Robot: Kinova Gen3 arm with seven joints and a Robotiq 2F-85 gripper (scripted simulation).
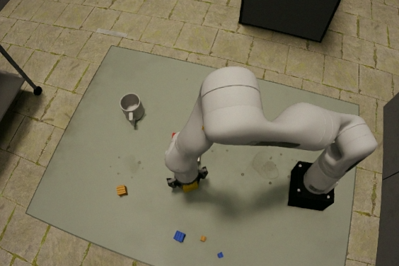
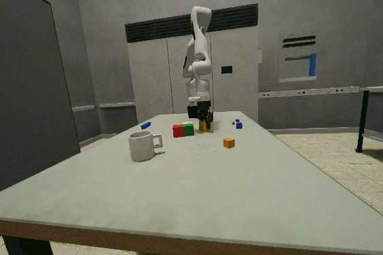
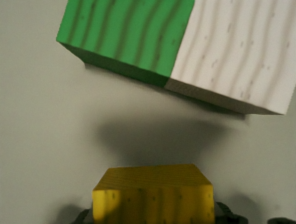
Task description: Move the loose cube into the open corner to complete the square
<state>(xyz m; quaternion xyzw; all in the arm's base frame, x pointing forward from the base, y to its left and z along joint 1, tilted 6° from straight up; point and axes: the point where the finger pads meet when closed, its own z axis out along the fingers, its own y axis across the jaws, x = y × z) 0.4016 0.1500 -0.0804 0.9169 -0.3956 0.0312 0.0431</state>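
Now: hand 9 cm to the left of the white cube and 3 cm short of it. The rest, counted from my hand: green cube 8 cm ahead, 7 cm to the right; then yellow cube right at my hand; then red cube 12 cm to the right, 10 cm ahead.
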